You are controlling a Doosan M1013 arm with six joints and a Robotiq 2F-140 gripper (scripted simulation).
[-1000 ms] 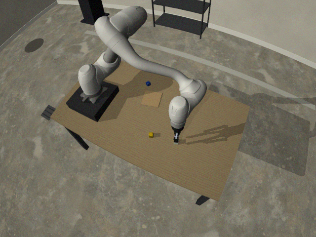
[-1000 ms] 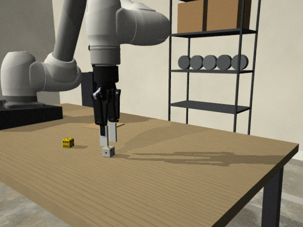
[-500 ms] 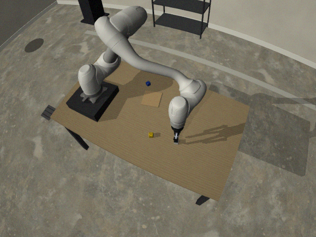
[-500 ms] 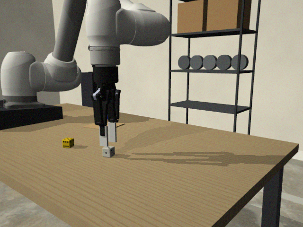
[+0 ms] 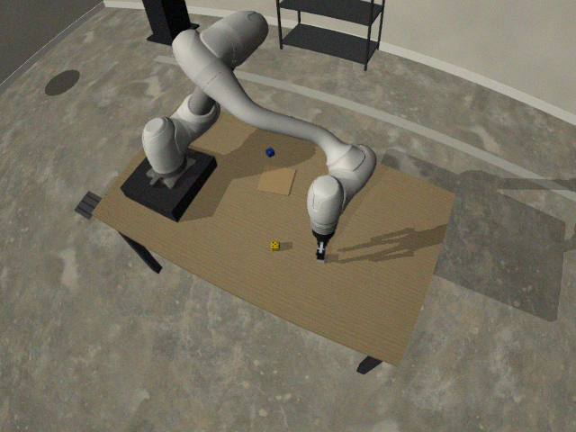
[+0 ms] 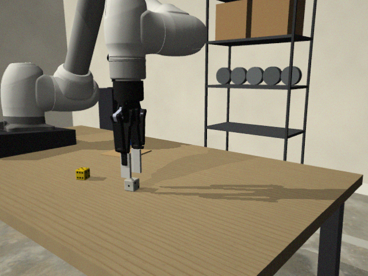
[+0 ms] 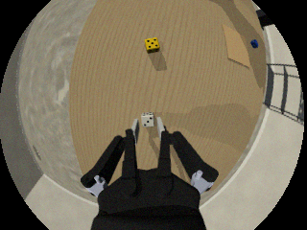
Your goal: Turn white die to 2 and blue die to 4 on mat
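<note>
Right now my hand is 60 mm above the white die. From my hand the other things lie so: blue die: 450 mm behind, 340 mm to the left, 60 mm below; then mat: 350 mm behind, 230 mm to the left, 70 mm below; then yellow die: 180 mm behind, 40 mm to the right, 60 mm below.
</note>
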